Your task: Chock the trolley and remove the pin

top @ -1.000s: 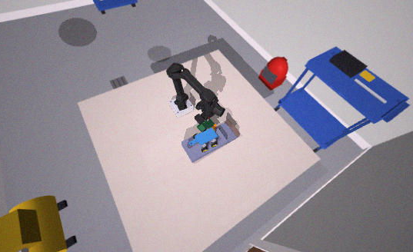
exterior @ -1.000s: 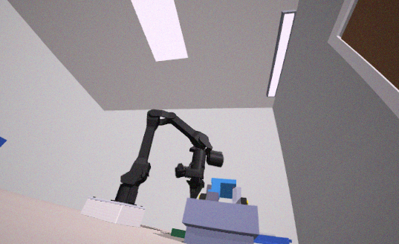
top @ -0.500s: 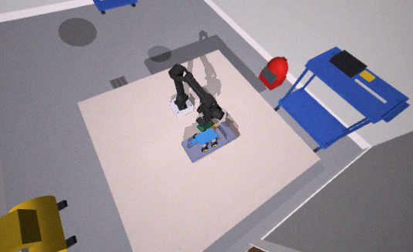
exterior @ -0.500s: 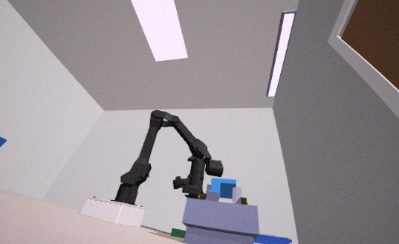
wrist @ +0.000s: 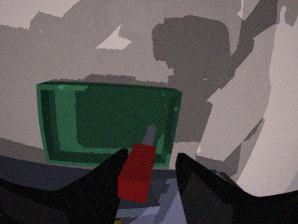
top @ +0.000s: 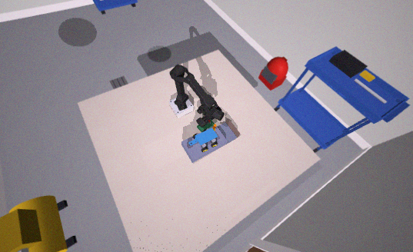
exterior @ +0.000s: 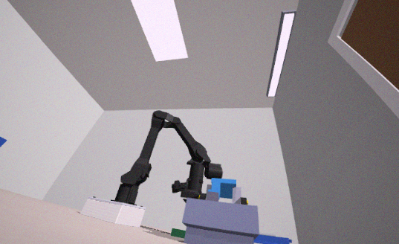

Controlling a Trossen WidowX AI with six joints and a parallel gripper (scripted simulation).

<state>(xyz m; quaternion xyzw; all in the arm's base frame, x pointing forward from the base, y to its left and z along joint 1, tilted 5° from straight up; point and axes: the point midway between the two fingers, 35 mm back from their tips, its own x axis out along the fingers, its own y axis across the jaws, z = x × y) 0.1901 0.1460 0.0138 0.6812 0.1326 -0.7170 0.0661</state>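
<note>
Right now my gripper tip is 1 cm short of the green tray, 3 cm to the left of it and 6 cm above it. Also, from my gripper tip: red-headed stop pin (1 cm below); then ramp (14 cm ahead, 10 cm to the right, 1 cm below); then yellow chock (8 cm ahead, 3 cm to the right, 3 cm above).
</note>
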